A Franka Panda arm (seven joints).
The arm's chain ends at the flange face. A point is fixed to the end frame.
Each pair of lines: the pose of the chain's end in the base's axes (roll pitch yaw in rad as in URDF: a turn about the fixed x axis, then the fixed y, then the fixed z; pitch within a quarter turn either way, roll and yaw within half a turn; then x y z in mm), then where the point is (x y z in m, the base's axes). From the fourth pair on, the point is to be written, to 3 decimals.
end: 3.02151, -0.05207, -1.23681, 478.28, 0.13, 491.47
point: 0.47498 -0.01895 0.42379
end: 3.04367, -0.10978, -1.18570, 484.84, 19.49, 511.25
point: 0.48539 -0.00277 0.44447
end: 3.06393, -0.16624, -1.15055, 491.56, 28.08, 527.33
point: 0.49570 0.00298 0.46169
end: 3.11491, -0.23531, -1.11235, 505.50, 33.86, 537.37
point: 0.516 0.006 0.473
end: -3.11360, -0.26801, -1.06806, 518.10, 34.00, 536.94
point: 0.534 0.007 0.474
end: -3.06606, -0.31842, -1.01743, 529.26, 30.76, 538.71
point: 0.551 0.004 0.477
